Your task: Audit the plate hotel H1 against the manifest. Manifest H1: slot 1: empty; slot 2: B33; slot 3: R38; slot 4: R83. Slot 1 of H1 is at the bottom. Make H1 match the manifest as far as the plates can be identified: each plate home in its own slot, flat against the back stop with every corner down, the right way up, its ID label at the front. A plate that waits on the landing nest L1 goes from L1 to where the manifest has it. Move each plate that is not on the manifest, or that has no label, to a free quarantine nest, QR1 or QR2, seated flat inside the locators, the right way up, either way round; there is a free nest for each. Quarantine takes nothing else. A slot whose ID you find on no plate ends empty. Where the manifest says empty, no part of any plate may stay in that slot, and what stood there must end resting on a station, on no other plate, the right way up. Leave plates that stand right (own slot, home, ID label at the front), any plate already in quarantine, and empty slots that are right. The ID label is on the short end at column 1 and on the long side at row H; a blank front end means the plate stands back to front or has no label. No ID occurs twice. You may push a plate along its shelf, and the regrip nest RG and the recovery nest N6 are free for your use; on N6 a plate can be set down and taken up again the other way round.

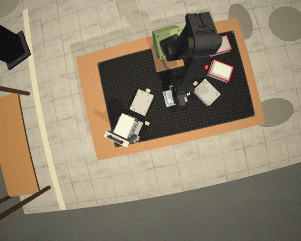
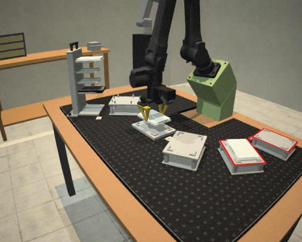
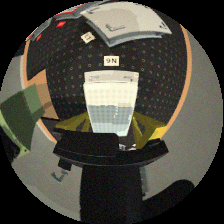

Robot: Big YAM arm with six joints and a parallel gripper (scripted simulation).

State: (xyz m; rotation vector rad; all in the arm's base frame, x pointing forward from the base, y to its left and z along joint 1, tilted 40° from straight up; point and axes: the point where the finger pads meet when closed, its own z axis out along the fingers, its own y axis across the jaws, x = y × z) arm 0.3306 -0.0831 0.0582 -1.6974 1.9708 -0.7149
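The flat nest is 50 mm below my hand. From my hand the other things lie so: dark plate: 380 mm to the right, 60 mm above, 40 mm ahead; then plate hotel H1: 450 mm to the right, 100 mm above, 90 mm ahead; then N6 tag: 100 mm to the left, 60 mm below, 20 mm ahead.
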